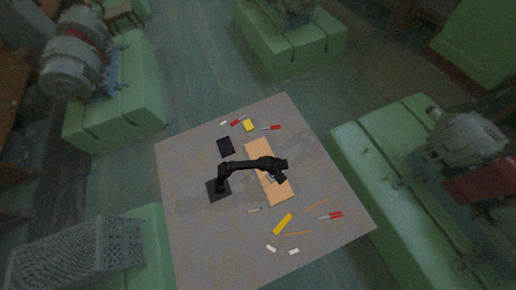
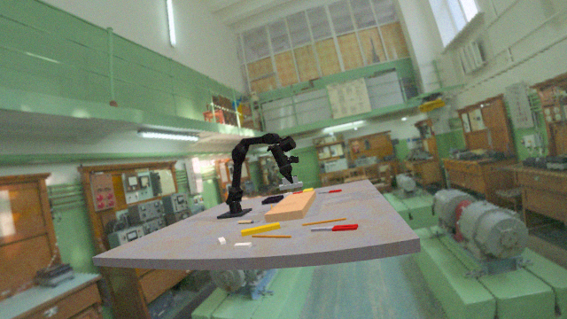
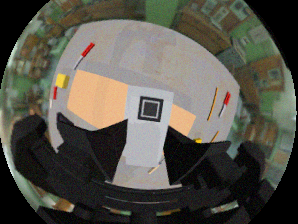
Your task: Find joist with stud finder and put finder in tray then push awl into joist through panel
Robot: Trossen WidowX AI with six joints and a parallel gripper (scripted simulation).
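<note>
Right now the dark tray is 420 mm to the left of my gripper tip, 270 mm behind it and 140 mm below it. Also, from my gripper tip: square indicator: 30 mm above, 20 mm ahead, 10 mm to the left; then stud finder: 20 mm above, 10 mm ahead; then awl: 210 mm behind, 150 mm to the right, 140 mm below.
</note>
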